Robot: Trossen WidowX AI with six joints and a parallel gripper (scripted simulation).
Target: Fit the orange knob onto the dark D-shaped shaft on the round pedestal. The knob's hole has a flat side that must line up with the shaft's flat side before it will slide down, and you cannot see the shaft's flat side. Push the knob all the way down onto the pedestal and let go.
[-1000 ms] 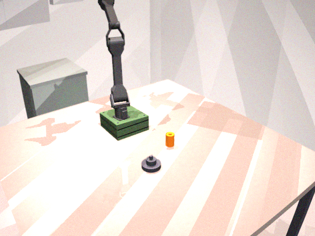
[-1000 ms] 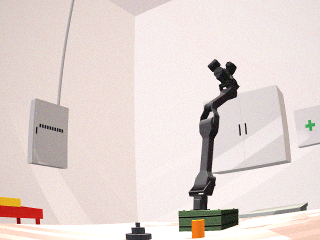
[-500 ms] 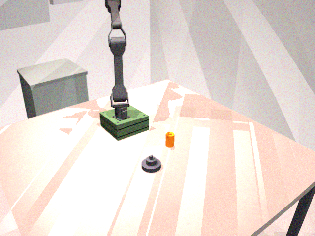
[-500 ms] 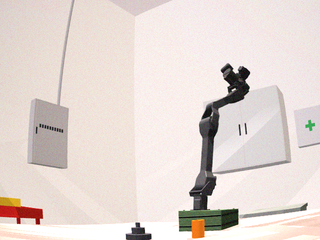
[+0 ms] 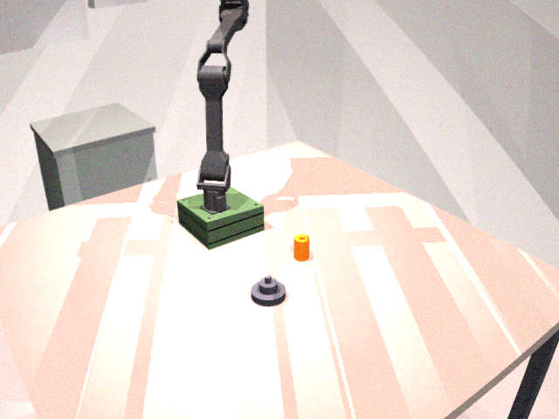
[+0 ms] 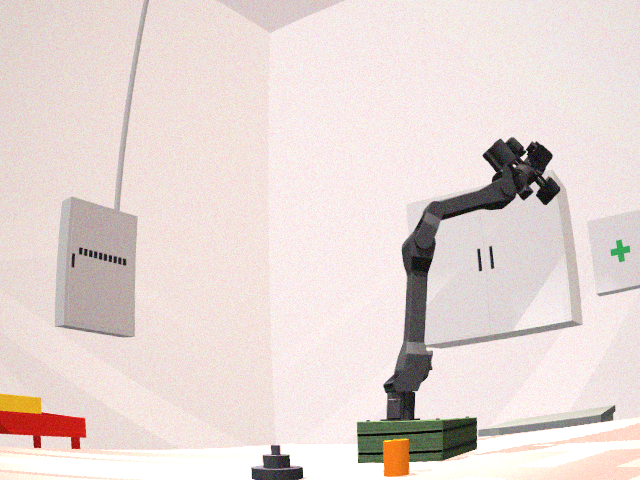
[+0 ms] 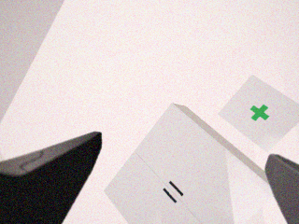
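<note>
Right now my gripper tip is 67 cm above the orange knob, 61 cm short of it and 21 cm to the left of it. Also, from my gripper tip: pedestal: 68 cm ahead, 67 cm below, 39 cm to the right.
</note>
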